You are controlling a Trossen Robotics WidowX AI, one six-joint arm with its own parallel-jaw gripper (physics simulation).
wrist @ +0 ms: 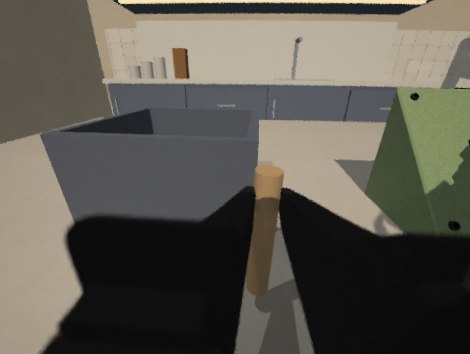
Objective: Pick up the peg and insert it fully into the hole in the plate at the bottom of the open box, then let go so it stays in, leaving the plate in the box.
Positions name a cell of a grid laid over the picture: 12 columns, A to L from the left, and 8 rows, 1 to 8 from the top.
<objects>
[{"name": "my gripper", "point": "G5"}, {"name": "dark grey box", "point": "E4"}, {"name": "tan wooden peg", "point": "G5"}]
</objects>
